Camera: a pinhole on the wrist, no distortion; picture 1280 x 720 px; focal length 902.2 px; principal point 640.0 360.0 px. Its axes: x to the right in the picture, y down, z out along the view. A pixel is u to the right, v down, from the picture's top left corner.
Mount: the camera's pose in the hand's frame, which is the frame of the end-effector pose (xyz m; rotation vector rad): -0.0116 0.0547 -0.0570 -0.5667 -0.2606 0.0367
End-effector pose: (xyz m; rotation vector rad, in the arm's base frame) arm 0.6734 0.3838 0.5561 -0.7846 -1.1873 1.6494
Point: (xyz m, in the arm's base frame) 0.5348 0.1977 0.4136
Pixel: 474.8 396.7
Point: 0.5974 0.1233 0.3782
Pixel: 147.6 519.5
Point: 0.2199 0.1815 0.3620
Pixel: 853.2 357.7
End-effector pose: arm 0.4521 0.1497 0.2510 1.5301 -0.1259 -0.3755
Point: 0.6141 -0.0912 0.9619
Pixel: outside the picture
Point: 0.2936 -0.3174 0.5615
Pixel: 825.1 189.6
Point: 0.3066 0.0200 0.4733
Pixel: 507.4 326.9
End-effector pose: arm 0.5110 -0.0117 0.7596 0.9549 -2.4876 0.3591
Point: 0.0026 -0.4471 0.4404
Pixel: outside the picture
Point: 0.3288 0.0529 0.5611
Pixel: 870.6 270.2
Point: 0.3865 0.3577 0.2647
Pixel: 291.3 466.6
